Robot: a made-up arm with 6 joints.
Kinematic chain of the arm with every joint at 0, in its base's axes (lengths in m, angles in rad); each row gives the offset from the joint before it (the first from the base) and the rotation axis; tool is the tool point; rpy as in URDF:
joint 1: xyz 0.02 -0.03 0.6 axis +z
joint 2: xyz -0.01 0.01 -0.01 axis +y
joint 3: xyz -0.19 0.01 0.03 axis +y
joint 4: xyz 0.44 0.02 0.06 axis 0.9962 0 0.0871
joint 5: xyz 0 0.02 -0.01 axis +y
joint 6: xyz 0.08 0.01 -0.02 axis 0.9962 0 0.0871
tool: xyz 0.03 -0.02 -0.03 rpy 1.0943 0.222 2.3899
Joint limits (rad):
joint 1: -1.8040..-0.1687
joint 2: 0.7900..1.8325
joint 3: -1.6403..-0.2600
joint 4: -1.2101..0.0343
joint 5: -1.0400..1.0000
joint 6: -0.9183..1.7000
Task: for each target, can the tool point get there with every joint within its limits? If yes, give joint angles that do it. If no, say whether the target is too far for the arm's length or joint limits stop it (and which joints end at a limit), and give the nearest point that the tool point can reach.
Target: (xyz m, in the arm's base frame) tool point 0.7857 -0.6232 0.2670
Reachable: no: too far | nearest point 0.4687 -0.3776 0.4893 | short by 0.458 m
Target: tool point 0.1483 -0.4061 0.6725
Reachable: yes | joints -1.0959 1.0210 -0.8128 -0.9771 0.8353 -0.7133
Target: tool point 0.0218 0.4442 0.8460
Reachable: no: joint limits stop it (at a limit: joint 1, joint 2, joint 3, joint 4, joint 5) | nearest point 0.2651 0.0360 1.0569 | short by 0.520 m
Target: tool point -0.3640 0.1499 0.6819
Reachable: no: joint limits stop it (at a limit: joint 1, joint 2, joint 3, joint 4, joint 5) | nearest point -0.1154 -0.2661 0.5144 | short by 0.513 m
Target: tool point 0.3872 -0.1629 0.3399
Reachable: yes | joints -0.4964 1.6377 -0.7207 -0.7625 -0.3541 1.1578
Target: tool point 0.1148 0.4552 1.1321
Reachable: no: joint limits stop it (at a limit: joint 1, joint 2, joint 3, joint 5, joint 6) | nearest point 0.1993 0.0671 1.1992 | short by 0.403 m
